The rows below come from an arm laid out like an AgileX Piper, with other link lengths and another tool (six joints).
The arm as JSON. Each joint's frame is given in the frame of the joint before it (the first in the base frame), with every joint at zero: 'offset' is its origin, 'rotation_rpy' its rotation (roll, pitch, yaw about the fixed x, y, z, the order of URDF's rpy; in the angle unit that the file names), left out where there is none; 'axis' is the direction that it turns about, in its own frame. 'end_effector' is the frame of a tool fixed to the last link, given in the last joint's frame.
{
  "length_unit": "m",
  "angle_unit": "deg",
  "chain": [
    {
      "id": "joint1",
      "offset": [
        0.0,
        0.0,
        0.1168
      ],
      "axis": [
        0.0,
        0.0,
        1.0
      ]
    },
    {
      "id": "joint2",
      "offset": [
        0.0,
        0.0,
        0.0
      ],
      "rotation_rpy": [
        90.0,
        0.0,
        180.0
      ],
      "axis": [
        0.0,
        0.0,
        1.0
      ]
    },
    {
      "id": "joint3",
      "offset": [
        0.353,
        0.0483,
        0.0
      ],
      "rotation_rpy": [
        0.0,
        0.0,
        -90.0
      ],
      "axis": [
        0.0,
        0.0,
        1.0
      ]
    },
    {
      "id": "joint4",
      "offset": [
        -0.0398,
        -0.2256,
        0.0
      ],
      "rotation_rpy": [
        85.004,
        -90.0,
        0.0
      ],
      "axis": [
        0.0,
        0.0,
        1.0
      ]
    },
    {
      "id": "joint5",
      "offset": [
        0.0,
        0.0,
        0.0
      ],
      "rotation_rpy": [
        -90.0,
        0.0,
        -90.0
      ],
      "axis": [
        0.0,
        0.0,
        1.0
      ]
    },
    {
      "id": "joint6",
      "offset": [
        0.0,
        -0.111,
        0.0
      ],
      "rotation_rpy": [
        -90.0,
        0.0,
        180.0
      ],
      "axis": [
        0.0,
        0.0,
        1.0
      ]
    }
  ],
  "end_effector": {
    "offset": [
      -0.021,
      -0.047,
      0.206
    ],
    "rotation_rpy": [
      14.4,
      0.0,
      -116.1
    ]
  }
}
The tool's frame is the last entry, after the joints.
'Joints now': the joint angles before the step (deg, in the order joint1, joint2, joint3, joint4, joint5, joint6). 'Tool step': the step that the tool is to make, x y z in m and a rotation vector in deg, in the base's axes. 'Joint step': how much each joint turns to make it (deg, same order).
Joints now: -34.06, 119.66, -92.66, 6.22, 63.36, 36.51
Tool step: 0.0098, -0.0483, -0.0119, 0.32, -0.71, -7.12
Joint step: -4.05, 4.73, -6.22, 0.40, 0.80, 3.04
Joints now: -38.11, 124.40, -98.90, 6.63, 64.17, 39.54
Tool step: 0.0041, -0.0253, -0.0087, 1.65, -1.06, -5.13
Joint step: -2.84, 2.81, -2.97, 1.90, 0.20, 1.67
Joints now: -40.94, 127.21, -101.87, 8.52, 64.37, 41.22
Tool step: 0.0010, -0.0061, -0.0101, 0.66, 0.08, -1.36
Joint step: -0.62, 1.46, -0.45, 0.46, -0.59, 0.50
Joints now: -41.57, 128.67, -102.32, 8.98, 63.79, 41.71
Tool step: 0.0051, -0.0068, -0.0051, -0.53, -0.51, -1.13
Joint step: -0.05, 0.77, -0.21, -0.07, -1.44, 0.91
